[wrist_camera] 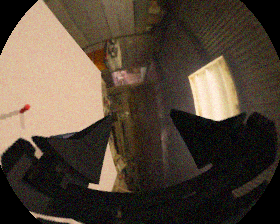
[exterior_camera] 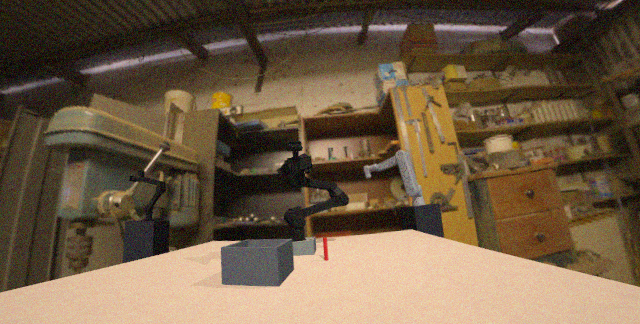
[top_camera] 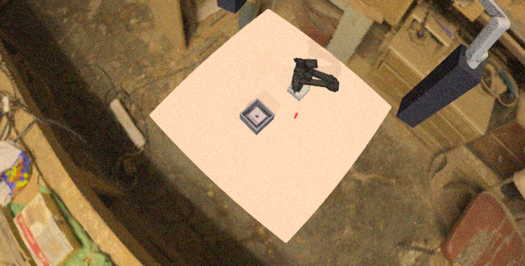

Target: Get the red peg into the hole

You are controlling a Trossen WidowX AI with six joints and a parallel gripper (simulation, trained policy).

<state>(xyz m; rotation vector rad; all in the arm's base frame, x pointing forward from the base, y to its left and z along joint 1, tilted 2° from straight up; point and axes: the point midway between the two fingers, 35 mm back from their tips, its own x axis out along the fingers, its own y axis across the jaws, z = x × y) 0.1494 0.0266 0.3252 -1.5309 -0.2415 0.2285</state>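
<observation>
Right now my gripper tip is 6 cm to the right of the red peg and 34 cm above it. Round my gripper tip: blue box (14 cm ahead, 15 cm to the right, 36 cm below); then plate (14 cm ahead, 15 cm to the right, 34 cm below).
</observation>
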